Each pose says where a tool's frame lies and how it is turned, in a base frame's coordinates. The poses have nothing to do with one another.
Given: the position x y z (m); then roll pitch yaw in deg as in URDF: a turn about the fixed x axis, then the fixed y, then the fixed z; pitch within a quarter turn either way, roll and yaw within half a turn.
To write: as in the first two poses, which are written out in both.
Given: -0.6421, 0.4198, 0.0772, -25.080, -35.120, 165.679
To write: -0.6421, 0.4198, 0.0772, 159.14, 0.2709, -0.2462, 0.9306
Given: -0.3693, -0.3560, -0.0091, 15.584, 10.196, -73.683
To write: -0.3693, -0.3560, -0.0091, 77.01, 0.2584, -0.0169, -0.9659
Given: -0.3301, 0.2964, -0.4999, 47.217, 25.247, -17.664
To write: -0.3301, 0.2964, -0.4999, 59.06, 0.8459, 0.2797, -0.4540
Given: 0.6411, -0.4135, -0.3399, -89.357, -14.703, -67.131
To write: 0.6411, -0.4135, -0.3399, 114.92, -0.7489, 0.3674, -0.5514
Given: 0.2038, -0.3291, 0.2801, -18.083, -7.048, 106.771
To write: 0.2038, -0.3291, 0.2801, 106.88, -0.0558, -0.2018, 0.9778
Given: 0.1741, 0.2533, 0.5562, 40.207, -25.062, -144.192
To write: 0.1741, 0.2533, 0.5562, 138.69, -0.0970, -0.4082, -0.9077
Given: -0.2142, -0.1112, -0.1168, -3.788, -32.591, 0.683
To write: -0.2142, -0.1112, -0.1168, 32.79, -0.1065, -0.9942, -0.0126
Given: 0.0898, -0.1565, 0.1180, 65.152, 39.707, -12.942
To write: 0.0898, -0.1565, 0.1180, 79.84, 0.8344, 0.3542, -0.4223
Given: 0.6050, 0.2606, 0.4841, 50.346, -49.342, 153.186
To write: 0.6050, 0.2606, 0.4841, 177.94, 0.4572, 0.2884, 0.8413
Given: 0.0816, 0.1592, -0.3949, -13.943, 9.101, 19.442
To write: 0.0816, 0.1592, -0.3949, 26.37, -0.5812, 0.2508, 0.7742
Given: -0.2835, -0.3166, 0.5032, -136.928, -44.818, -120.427
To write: -0.2835, -0.3166, 0.5032, 164.00, 0.5540, -0.6835, 0.4753
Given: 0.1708, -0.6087, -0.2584, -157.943, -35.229, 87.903
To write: 0.1708, -0.6087, -0.2584, 140.56, -0.6728, -0.7340, -0.0927
